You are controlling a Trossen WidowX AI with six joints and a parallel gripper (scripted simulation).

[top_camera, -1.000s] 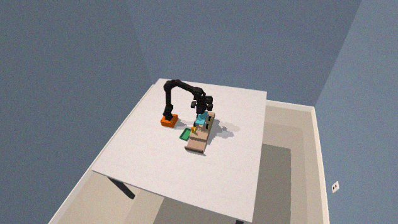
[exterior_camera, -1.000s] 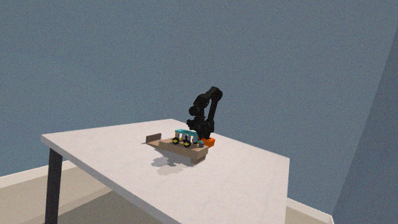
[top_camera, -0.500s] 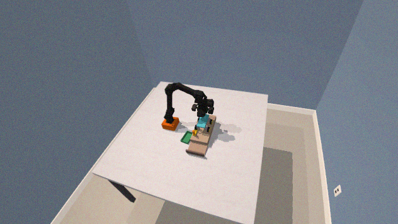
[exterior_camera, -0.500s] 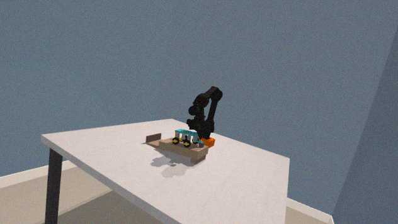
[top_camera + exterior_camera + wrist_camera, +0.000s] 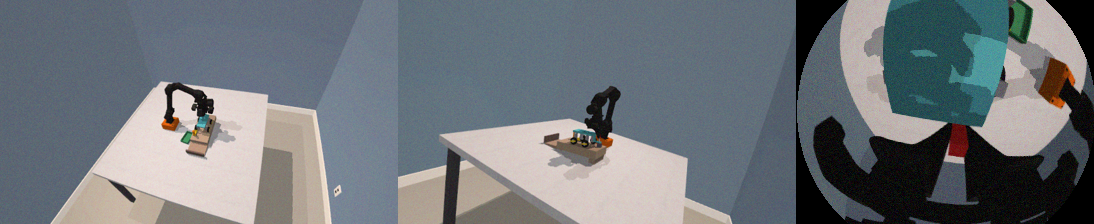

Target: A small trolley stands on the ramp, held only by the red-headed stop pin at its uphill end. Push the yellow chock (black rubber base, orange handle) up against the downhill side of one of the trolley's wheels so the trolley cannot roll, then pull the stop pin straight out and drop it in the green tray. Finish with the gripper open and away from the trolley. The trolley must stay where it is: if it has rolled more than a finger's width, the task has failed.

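Right now my gripper tip is 18 cm to the left of the yellow chock, 6 cm above it and 2 cm past it. Also, from my gripper tip: ramp (10 cm to the right, 9 cm below, 3 cm ahead); red-headed stop pin (right at my gripper tip); teal trolley (9 cm to the right, 3 cm below, 3 cm ahead).
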